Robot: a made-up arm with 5 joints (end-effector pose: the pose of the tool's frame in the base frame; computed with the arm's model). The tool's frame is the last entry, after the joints. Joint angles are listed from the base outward.
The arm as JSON. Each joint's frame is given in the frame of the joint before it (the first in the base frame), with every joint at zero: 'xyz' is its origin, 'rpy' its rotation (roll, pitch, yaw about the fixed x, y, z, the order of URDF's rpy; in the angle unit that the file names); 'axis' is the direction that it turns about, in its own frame. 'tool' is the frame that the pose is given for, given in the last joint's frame.
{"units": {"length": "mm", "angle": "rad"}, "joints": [
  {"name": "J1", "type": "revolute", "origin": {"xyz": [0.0, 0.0, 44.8], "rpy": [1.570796, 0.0, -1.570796]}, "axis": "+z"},
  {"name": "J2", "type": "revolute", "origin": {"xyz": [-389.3, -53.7, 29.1], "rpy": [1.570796, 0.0, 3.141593]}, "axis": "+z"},
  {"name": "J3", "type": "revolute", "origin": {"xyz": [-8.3, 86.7, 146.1], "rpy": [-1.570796, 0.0, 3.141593]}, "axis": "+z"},
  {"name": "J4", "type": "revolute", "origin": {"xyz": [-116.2, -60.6, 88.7], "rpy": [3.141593, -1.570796, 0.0]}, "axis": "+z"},
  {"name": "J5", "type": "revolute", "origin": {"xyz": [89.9, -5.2, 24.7], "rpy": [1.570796, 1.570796, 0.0]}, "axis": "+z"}
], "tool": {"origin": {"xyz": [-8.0, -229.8, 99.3], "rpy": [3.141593, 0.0, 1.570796]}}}
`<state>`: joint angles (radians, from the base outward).
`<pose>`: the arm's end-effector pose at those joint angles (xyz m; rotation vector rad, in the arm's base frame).
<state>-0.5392 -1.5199 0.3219 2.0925 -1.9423</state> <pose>-0.2358 0.1637 0.5041 -1.5214 0.1405 -0.0345</pose>
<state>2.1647 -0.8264 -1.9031 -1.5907 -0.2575</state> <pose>0.0252 -0.3172 -0.4350 0.9530 0.8367 2.5731</pose>
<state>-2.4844 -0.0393 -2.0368 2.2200 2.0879</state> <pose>-0.0584 -0.2143 0.5856 2.4375 -1.0326 -1.4657</pose>
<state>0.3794 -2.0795 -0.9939 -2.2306 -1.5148</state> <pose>0.0044 0.5742 0.0740 1.9065 -0.1798 -1.3013</pose>
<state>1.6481 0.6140 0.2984 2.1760 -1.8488</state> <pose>0.0857 0.2781 -0.1979 1.4697 0.6539 -2.3590</pose>
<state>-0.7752 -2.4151 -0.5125 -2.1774 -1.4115</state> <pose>-0.0022 0.2301 0.5785 -2.7058 0.0245 1.3623</pose>
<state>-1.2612 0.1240 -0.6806 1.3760 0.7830</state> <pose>0.0396 0.2585 0.5504 1.0954 -1.1739 -0.9580</pose>
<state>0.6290 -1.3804 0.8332 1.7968 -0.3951</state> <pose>0.0079 0.2529 -0.0555 -1.3478 -2.1796 -0.8921</pose>
